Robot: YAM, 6 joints.
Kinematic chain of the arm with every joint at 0, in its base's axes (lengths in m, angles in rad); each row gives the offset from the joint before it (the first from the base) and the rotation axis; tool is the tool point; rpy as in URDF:
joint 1: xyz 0 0 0.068 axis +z
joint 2: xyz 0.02 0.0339 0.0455 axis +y
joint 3: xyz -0.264 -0.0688 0 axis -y
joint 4: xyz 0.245 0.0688 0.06 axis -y
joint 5: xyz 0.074 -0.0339 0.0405 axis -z
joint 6: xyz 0.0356 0 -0.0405 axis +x
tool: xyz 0 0 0 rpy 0 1.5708 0
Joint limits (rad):
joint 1: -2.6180..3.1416
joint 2: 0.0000..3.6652
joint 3: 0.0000..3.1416
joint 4: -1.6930..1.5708
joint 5: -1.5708..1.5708
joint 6: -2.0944..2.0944
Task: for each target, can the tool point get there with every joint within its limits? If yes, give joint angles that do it. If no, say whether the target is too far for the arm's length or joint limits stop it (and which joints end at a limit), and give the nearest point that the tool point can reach.
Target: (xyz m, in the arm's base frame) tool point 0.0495 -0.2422 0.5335
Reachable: yes | joints 1.7048 0.5148 2.3331 -1.1279 0.4891 -1.2702
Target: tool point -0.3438 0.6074 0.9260
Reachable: no: too far | nearest point -0.2074 0.3663 0.5940 | short by 0.432 m
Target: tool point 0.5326 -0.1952 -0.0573
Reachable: yes | joints -0.3546 2.9647 2.1380 0.0389 -0.0539 1.0503
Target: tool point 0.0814 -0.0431 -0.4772
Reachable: no: joint limits stop it (at a limit: joint 2) | nearest point 0.1165 -0.0617 -0.3610 | short by 0.123 m
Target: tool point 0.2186 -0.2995 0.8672
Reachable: no: too far | nearest point 0.1675 -0.2295 0.6809 | short by 0.205 m
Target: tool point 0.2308 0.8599 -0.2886
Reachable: no: too far | nearest point 0.1525 0.5680 -0.1490 | short by 0.333 m
